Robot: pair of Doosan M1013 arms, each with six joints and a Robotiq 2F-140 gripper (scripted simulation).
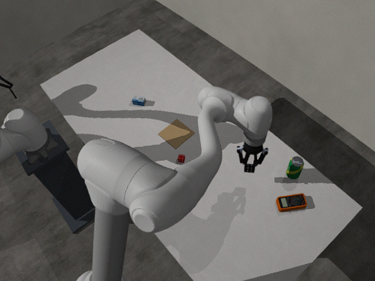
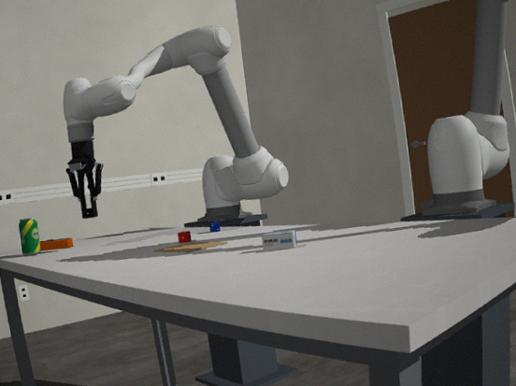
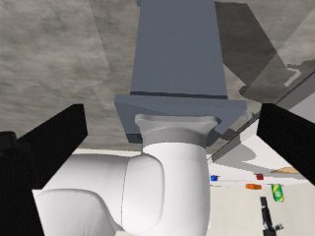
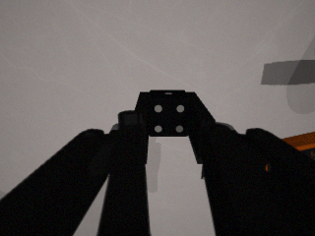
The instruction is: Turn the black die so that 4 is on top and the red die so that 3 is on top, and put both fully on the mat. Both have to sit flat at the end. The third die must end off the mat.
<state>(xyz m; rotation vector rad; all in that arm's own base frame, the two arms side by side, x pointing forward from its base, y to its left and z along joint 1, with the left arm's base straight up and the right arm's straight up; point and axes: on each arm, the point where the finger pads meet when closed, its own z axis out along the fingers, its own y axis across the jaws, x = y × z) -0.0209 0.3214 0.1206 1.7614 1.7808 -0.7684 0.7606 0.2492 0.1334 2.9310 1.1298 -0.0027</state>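
My right hand is 100 mm past the tan mat, 440 mm to the right of it and 130 mm above it. Round my right hand: black die: 20 mm below; then blue die: 380 mm behind, 150 mm to the left, 120 mm below; then red die: 180 mm behind, 290 mm to the left, 120 mm below.
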